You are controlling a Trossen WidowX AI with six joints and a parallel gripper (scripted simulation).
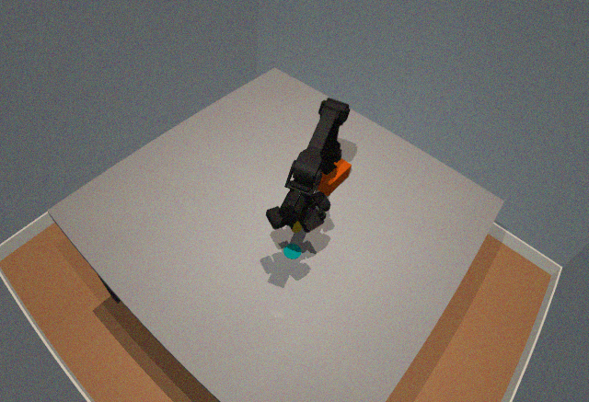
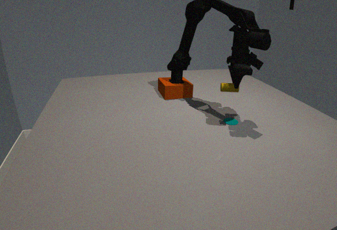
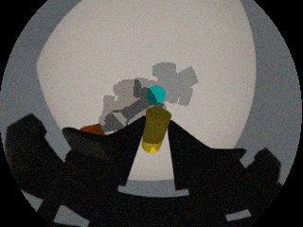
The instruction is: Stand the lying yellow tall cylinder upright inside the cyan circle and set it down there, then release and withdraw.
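The cyan circle is 150 mm below my gripper tip. Round my gripper tip: yellow tall cylinder 20 mm to the right, 10 mm behind.
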